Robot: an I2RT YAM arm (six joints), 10 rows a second.
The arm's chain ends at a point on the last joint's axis. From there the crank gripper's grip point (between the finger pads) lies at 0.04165 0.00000 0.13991 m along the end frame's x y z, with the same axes.
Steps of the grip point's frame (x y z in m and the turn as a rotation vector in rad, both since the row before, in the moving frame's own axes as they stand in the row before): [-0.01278 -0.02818 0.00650 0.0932 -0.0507 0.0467]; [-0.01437 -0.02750 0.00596 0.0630 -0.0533 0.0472]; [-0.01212 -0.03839 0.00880 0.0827 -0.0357 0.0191]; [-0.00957 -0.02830 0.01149 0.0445 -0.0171 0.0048]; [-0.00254 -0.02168 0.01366 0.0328 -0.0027 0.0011]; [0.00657 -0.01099 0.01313 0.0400 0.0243 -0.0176]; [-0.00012 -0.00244 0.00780 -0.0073 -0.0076 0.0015]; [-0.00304 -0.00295 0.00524 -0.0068 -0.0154 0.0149]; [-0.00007 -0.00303 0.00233 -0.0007 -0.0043 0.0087]
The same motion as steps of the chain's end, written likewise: [-0.00591 -0.01685 0.00509 0.0932 -0.0507 0.0467]; [-0.00703 -0.02042 0.00416 0.0630 -0.0533 0.0472]; [-0.00721 -0.02752 0.00785 0.0827 -0.0357 0.0191]; [-0.00719 -0.02225 0.01093 0.0445 -0.0171 0.0048]; [-0.00216 -0.01714 0.01362 0.0328 -0.0027 0.0011]; [0.00324 -0.00465 0.01431 0.0400 0.0243 -0.0176]; [0.00095 -0.00352 0.00749 -0.0073 -0.0076 0.0015]; [-0.00087 -0.00451 0.00462 -0.0068 -0.0154 0.0149]; [0.00053 -0.00349 0.00215 -0.0007 -0.0043 0.0087]
